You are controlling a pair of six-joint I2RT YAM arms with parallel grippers.
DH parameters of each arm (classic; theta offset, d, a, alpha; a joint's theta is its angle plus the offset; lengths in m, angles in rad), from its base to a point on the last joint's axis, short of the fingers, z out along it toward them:
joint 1: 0 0.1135 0.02 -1.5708
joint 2: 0 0 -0.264 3.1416
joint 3: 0.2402 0 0.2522 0
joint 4: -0.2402 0 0.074 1.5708
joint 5: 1.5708 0 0 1.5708
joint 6: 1.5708 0.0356 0 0
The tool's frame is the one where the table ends.
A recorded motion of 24 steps. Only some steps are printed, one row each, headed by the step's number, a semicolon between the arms.
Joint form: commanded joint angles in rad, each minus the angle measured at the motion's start. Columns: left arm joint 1, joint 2, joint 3, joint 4, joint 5, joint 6; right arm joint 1, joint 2, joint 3, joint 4, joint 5, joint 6.
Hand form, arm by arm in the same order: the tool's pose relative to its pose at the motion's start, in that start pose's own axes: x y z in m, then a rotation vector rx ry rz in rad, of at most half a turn. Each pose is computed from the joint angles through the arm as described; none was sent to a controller.
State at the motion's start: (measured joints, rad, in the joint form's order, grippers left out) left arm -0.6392 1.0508 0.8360 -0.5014 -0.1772 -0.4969; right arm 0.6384 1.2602 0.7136 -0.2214 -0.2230 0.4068
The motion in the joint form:
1: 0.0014 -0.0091 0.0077 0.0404 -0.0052 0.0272; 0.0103 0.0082 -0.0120 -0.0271 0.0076 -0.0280
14: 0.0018 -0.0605 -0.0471 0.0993 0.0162 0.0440; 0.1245 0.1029 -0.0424 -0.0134 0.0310 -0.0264
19: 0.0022 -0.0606 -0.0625 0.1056 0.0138 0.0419; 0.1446 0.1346 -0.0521 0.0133 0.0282 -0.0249
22: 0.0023 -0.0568 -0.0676 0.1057 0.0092 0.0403; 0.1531 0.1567 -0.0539 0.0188 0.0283 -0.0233
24: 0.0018 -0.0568 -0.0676 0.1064 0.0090 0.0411; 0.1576 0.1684 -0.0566 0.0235 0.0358 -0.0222
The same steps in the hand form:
1: -0.0068 -0.0023 -0.0037 0.0205 -0.0526 0.0161; 0.0079 -0.0016 0.0036 0.0186 0.0440 -0.0249
14: -0.0001 0.0013 -0.0076 0.0638 -0.0919 0.0239; 0.0371 0.0108 0.0310 0.0192 0.1808 -0.0851
19: 0.0034 0.0028 -0.0049 0.0574 -0.0851 0.0230; 0.0436 0.0123 0.0389 0.0120 0.2030 -0.0957
22: 0.0049 0.0035 -0.0031 0.0494 -0.0795 0.0226; 0.0472 0.0122 0.0438 0.0155 0.2226 -0.0976
24: 0.0049 0.0034 -0.0031 0.0498 -0.0800 0.0235; 0.0494 0.0116 0.0464 0.0241 0.2299 -0.0991

